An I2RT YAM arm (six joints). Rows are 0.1 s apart.
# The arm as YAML. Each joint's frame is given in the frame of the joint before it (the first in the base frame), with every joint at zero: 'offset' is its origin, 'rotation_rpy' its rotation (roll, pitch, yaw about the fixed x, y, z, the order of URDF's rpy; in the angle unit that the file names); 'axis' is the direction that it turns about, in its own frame. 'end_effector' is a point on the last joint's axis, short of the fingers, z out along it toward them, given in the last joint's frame.
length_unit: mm
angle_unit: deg
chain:
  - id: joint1
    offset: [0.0, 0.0, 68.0]
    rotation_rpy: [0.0, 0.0, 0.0]
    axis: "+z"
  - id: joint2
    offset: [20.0, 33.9, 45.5]
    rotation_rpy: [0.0, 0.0, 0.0]
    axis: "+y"
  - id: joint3
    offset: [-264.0, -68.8, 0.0]
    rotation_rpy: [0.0, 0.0, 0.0]
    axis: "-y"
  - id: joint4
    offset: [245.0, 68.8, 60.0]
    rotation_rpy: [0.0, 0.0, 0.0]
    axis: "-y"
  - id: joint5
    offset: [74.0, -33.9, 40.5]
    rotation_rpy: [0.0, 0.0, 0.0]
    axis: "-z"
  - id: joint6
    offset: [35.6, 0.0, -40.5]
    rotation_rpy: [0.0, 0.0, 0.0]
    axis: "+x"
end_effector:
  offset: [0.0, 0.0, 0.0]
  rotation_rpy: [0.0, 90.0, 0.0]
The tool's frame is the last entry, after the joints.
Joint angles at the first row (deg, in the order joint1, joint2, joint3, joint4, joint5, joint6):
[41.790 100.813 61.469 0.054 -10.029 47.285]
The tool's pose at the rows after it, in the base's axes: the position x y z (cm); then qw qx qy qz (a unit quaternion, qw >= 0):
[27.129, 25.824, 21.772, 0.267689, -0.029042, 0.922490, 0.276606]
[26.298, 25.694, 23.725, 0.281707, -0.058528, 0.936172, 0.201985]
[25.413, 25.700, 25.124, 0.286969, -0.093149, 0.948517, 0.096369]
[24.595, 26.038, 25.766, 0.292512, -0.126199, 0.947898, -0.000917]
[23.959, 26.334, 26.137, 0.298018, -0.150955, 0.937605, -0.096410]
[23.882, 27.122, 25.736, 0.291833, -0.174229, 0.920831, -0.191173]
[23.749, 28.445, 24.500, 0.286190, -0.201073, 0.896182, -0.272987]
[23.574, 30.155, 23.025, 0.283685, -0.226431, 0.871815, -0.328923]
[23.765, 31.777, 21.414, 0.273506, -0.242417, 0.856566, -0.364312]
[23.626, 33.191, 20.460, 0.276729, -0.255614, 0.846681, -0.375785]
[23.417, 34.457, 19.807, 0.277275, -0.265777, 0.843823, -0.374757]
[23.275, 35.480, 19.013, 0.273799, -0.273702, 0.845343, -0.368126]
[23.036, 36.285, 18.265, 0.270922, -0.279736, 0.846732, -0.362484]
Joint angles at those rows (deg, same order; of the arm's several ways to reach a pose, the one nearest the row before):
[43.288 98.182 65.955 -12.582 -3.163 40.998]
[44.678 96.628 70.246 -23.183 3.547 36.216]
[46.562 96.929 75.581 -35.497 12.697 31.551]
[48.737 98.321 79.661 -44.463 21.683 28.330]
[50.639 100.223 83.264 -52.407 30.809 26.604]
[52.197 104.517 87.887 -60.531 39.107 26.192]
[54.129 109.773 91.745 -66.844 46.377 26.639]
[56.156 115.239 95.586 -71.378 51.482 27.534]
[57.367 121.035 100.166 -75.570 53.938 29.042]
[58.673 124.469 103.151 -76.670 55.254 29.261]
[59.821 127.120 105.930 -77.256 55.142 29.271]
[60.635 129.327 107.872 -76.991 54.170 29.079]
[61.400 131.052 109.143 -76.680 53.337 29.155]

